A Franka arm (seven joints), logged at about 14 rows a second.
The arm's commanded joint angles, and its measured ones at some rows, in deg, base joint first. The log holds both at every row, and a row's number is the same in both.
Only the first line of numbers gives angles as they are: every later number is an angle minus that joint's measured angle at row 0.
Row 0, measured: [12.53, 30.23, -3.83, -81.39, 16.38, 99.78, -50.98]
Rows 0 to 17, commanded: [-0.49, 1.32, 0.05, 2.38, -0.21, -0.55, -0.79]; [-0.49, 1.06, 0.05, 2.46, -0.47, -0.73, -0.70]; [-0.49, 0.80, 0.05, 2.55, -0.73, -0.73, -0.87]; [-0.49, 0.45, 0.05, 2.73, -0.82, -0.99, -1.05]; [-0.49, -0.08, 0.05, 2.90, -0.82, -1.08, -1.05]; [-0.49, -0.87, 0.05, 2.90, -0.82, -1.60, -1.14]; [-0.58, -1.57, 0.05, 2.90, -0.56, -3.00, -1.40]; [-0.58, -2.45, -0.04, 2.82, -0.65, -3.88, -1.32]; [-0.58, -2.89, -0.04, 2.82, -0.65, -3.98, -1.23]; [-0.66, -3.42, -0.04, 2.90, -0.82, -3.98, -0.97]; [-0.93, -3.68, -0.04, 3.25, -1.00, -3.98, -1.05]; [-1.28, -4.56, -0.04, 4.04, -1.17, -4.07, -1.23]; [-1.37, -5.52, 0.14, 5.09, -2.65, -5.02, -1.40]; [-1.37, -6.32, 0.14, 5.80, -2.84, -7.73, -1.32]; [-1.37, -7.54, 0.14, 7.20, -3.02, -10.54, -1.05]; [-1.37, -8.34, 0.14, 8.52, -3.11, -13.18, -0.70]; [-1.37, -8.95, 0.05, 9.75, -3.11, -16.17, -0.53]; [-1.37, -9.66, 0.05, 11.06, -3.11, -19.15, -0.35]
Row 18, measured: [-1.02, -8.39, -0.25, 8.73, -2.26, -14.50, -0.04]
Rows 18 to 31, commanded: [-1.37, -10.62, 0.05, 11.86, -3.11, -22.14, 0.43]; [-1.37, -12.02, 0.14, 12.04, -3.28, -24.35, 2.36]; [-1.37, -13.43, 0.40, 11.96, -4.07, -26.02, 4.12]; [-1.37, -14.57, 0.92, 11.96, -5.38, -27.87, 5.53]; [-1.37, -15.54, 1.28, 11.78, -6.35, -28.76, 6.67]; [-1.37, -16.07, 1.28, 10.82, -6.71, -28.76, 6.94]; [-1.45, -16.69, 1.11, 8.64, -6.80, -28.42, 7.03]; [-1.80, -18.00, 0.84, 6.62, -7.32, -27.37, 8.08]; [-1.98, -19.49, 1.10, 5.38, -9.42, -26.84, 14.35]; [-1.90, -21.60, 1.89, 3.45, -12.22, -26.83, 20.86]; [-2.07, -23.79, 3.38, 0.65, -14.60, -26.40, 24.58]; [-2.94, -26.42, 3.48, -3.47, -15.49, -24.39, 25.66]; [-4.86, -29.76, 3.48, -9.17, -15.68, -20.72, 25.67]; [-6.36, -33.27, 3.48, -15.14, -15.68, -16.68, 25.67]
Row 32, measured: [-2.65, -23.79, 2.22, -0.82, -14.36, -24.02, 23.95]
